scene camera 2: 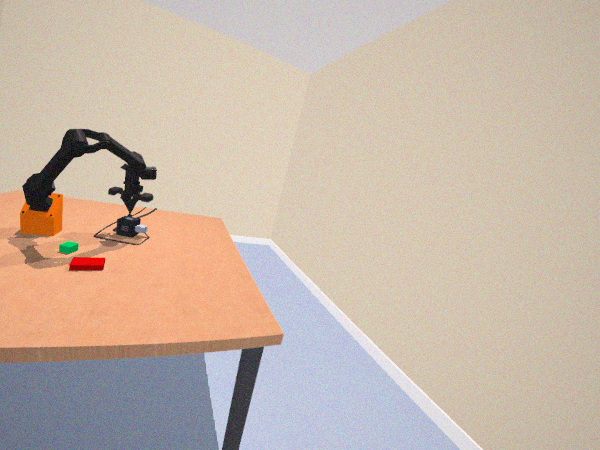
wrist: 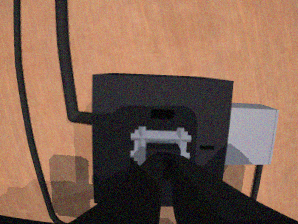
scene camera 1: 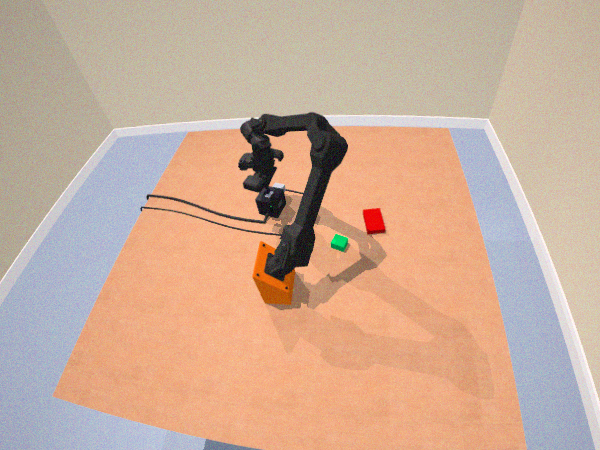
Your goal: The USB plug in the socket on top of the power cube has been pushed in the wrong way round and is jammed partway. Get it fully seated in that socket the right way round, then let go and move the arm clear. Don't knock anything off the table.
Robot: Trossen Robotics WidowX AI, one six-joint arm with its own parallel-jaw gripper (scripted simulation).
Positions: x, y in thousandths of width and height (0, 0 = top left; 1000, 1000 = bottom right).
Scene:
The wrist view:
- my gripper: 555, 739
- black power cube: 404, 453
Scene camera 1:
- my gripper: 444, 417
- black power cube: 456, 459

